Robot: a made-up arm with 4 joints.
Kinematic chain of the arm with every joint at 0, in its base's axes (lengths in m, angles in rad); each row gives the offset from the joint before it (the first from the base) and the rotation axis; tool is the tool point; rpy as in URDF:
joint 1: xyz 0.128 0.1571 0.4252 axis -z
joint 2: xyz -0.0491 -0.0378 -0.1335 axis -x
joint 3: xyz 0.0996 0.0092 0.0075 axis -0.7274 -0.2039 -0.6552
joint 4: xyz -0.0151 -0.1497 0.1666 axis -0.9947 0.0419 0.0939
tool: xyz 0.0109 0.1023 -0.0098 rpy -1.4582 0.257 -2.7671
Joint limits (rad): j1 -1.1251..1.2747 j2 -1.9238..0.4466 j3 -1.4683..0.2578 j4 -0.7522..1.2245
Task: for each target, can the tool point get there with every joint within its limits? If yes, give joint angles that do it. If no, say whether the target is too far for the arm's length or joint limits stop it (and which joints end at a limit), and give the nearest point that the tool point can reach.
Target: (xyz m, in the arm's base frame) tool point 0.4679 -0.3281 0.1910
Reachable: no: too far | nearest point 0.2970 -0.0841 0.2474 | short by 0.303 m
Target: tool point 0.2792 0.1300 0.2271
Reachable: yes | joints -0.8194 -1.0909 -0.5751 0.7979
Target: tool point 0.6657 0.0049 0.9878
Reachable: no: too far | nearest point 0.3177 0.1034 0.4885 | short by 0.617 m
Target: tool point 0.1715 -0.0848 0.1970
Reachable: yes | joints 0.0729 -1.7129 -0.1183 -0.5326
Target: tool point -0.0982 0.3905 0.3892
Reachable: no: joint limits stop it (at a limit: joint 1, joint 2, joint 3) | nearest point 0.0986 0.2087 0.4802 | short by 0.283 m
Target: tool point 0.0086 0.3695 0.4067
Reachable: no: joint limits stop it (at a limit: joint 1, joint 2, joint 3) | nearest point 0.1008 0.2076 0.4739 | short by 0.198 m
